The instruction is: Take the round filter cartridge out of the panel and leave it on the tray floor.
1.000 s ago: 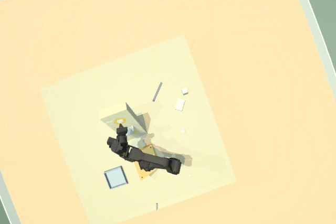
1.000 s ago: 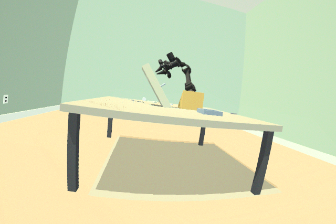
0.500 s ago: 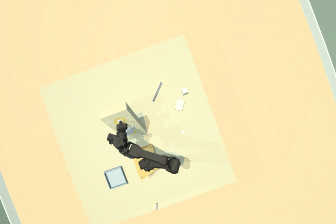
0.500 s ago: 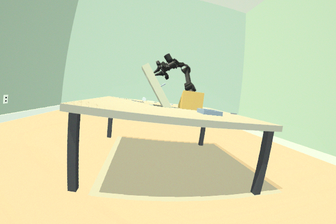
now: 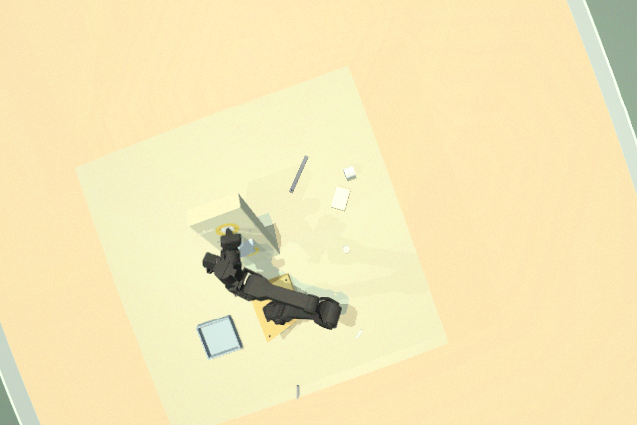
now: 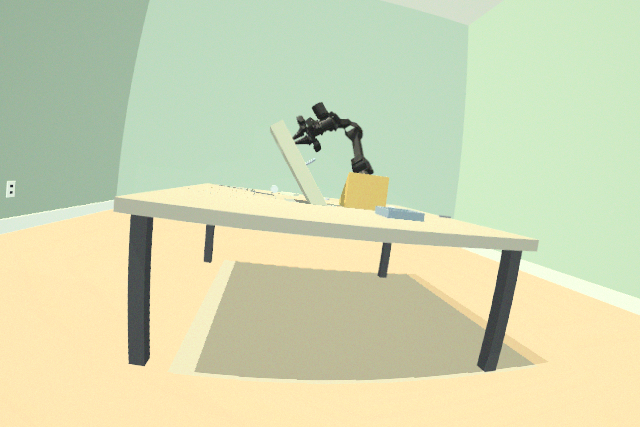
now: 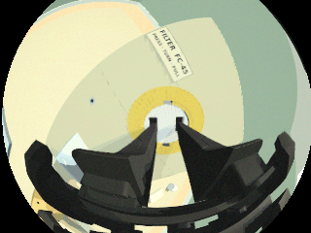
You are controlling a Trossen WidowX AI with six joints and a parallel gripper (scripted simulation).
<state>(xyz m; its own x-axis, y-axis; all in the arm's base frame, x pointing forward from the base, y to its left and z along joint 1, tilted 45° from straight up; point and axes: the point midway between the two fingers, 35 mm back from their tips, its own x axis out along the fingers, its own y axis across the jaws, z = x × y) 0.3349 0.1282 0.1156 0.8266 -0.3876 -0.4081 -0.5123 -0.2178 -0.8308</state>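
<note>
The round filter cartridge is 10 mm below my gripper tip and 10 mm ahead of it. Also, from my gripper tip: cream tile: 420 mm to the right, 260 mm below, 40 mm behind; then service panel: 80 mm below, 30 mm behind; then small white block: 490 mm to the right, 240 mm below, 60 mm ahead.
</note>
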